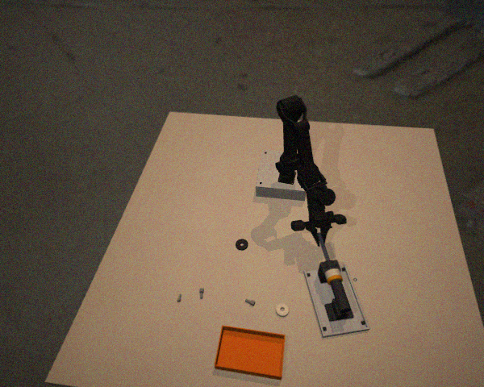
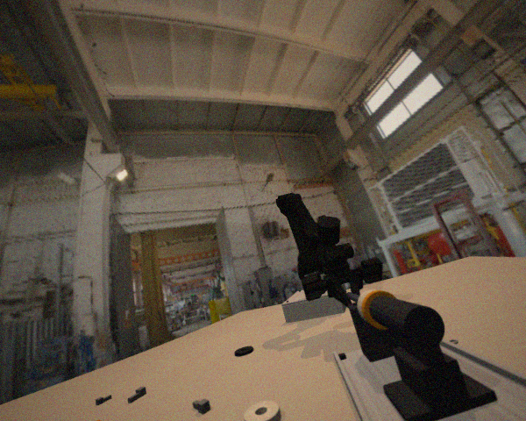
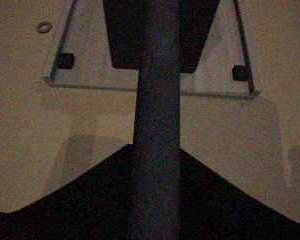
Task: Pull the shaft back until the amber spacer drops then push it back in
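The dark shaft is 5 cm ahead of my gripper tip, 2 cm to the left of it and 2 cm above it. Round my gripper tip: orange tray 40 cm ahead, 16 cm to the right, 5 cm below; then white spacer 12 cm ahead, 5 cm to the left, 2 cm above; then amber spacer 13 cm ahead, 6 cm to the left, 2 cm above.
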